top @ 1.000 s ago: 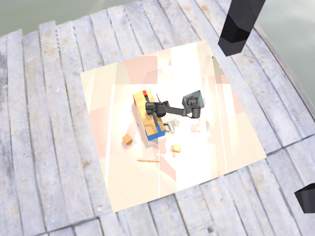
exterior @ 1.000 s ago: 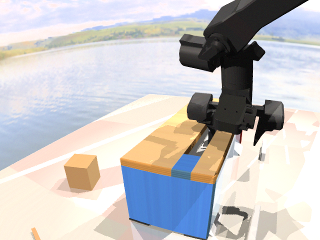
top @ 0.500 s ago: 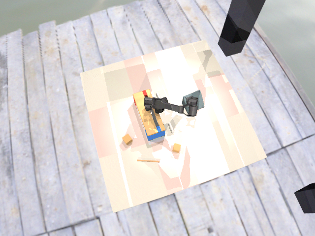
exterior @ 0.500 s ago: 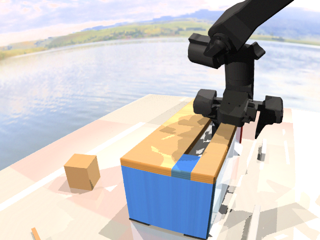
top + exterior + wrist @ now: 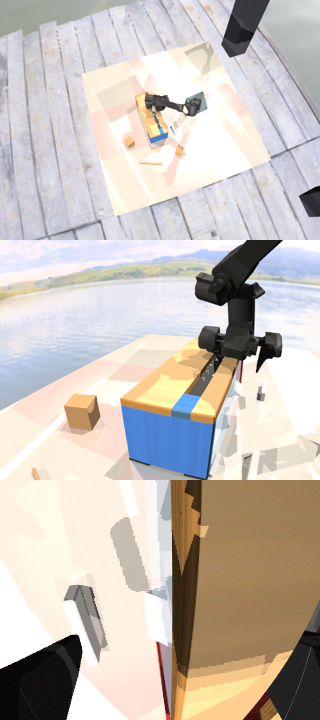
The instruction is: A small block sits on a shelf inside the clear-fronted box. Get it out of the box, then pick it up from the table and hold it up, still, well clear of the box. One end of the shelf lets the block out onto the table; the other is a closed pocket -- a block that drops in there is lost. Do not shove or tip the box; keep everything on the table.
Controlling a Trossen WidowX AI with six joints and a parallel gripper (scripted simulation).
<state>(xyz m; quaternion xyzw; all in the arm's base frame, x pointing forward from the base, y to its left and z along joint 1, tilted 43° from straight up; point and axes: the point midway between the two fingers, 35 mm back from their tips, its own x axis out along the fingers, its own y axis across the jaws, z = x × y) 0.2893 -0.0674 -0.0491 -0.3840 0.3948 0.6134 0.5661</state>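
Now: the dark grey block 5 cm ahead of my gripper tip and 2 cm to the right of it. From my gripper tip the other things lie so: box (8 cm to the left, 4 cm ahead, 2 cm below); thin wooden stick (43 cm to the left, 20 cm ahead, 8 cm below).
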